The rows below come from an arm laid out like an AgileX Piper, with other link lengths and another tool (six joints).
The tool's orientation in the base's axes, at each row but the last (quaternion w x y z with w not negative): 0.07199 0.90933 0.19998 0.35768; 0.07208 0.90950 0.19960 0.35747; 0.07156 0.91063 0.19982 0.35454; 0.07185 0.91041 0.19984 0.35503; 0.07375 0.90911 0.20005 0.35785; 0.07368 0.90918 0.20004 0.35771; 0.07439 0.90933 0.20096 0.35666; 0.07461 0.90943 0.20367 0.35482
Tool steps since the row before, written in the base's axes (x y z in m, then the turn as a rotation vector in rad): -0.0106 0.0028 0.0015 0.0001 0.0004 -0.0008; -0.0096 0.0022 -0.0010 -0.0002 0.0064 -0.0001; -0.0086 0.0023 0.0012 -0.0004 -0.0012 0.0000; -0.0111 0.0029 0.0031 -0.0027 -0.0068 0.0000; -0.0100 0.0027 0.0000 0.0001 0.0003 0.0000; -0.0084 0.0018 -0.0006 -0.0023 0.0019 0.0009; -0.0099 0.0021 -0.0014 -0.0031 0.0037 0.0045; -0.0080 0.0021 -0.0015 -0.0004 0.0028 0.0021
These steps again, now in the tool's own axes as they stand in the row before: -0.0049 -0.0054 -0.0083 -0.0003 -0.0006 0.0007; -0.0061 -0.0053 -0.0058 0.0025 -0.0059 0.0000; -0.0041 -0.0045 -0.0067 -0.0008 0.0010 -0.0003; -0.0043 -0.0053 -0.0097 -0.0046 0.0053 -0.0019; -0.0055 -0.0056 -0.0068 0.0002 -0.0002 0.0001; -0.0052 -0.0044 -0.0053 -0.0002 -0.0022 -0.0022; -0.0066 -0.0054 -0.0057 0.0023 -0.0031 -0.0054; -0.0054 -0.0049 -0.0043 0.0022 -0.0021 -0.0018
